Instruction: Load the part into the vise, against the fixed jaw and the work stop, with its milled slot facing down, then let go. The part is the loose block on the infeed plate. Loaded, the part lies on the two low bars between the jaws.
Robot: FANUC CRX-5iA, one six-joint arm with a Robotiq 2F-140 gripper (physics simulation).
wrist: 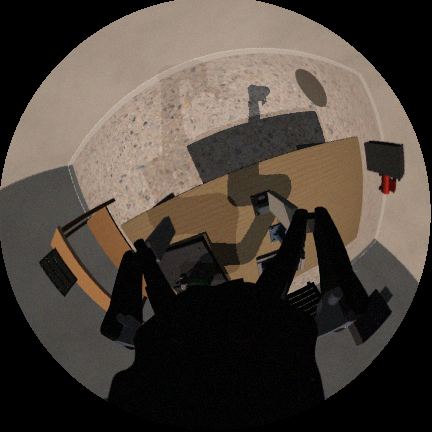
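Where they show: gripper, fingertip midpoint: (218, 212); arm's base, link origin: (199, 276).
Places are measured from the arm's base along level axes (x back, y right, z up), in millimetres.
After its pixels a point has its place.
My gripper (218, 212) {x -319, y -420, z 327 mm} is open and empty, its two finger pads wide apart above the wooden table. A dark, rimmed plate (216, 254) {x -135, y -90, z -25 mm} lies on the table below and between the fingers, near the left one; its near side is hidden by the gripper body. I cannot tell whether it is the infeed plate. Small pale and green details show at its near edge, too unclear to name; I cannot make out the loose block. A metal fixture with bars (266, 258) {x -377, y 62, z -14 mm} shows partly behind the right finger; whether it is the vise, I cannot tell. No jaws or work stop can be made out.
A small dark box (259, 203) {x -434, y -245, z -22 mm} stands on the wooden table (320, 175) {x -805, y -232, z -36 mm} beside the right pad. A small blue object (276, 233) {x -464, y -75, z -7 mm} lies nearer the right finger. An orange-sided frame (82, 282) stands left of the table. A dark box with red parts (384, 159) is beyond the right edge.
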